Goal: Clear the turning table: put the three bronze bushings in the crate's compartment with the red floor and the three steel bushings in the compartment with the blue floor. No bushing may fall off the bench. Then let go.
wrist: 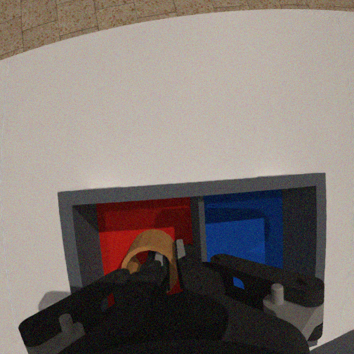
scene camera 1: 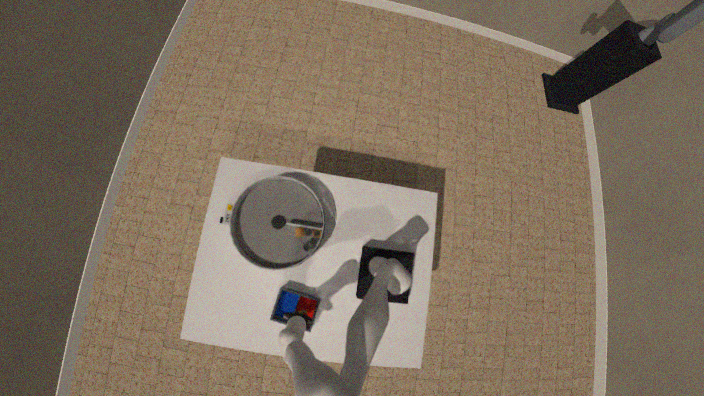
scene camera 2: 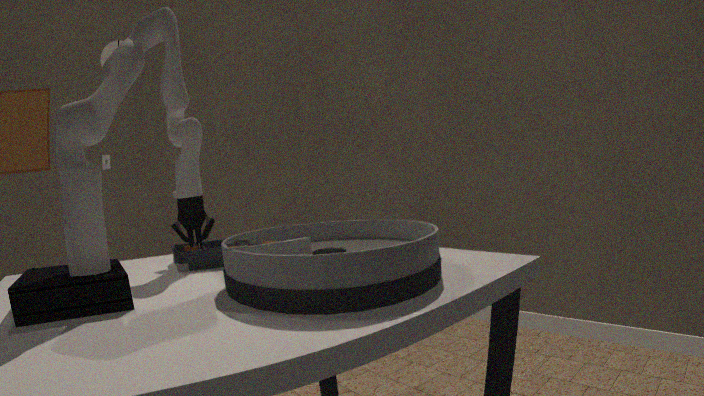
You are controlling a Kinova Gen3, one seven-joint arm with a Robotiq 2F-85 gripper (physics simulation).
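My gripper is shut on the wall of a bronze bushing. The bushing is over or inside the crate's red-floored compartment; its lower end and any contact with the floor are hidden. The blue-floored compartment shows no bushing in its visible part. The crate stands on the bench. On the turning table, a bronze bushing, another bronze bushing and dark steel bushings sit close together beside the radial bar, blurred.
The turning table's high round wall rises near the crate in scene camera 2. A light radial bar runs from its dark hub to the wall. The arm's black base stands on the bench.
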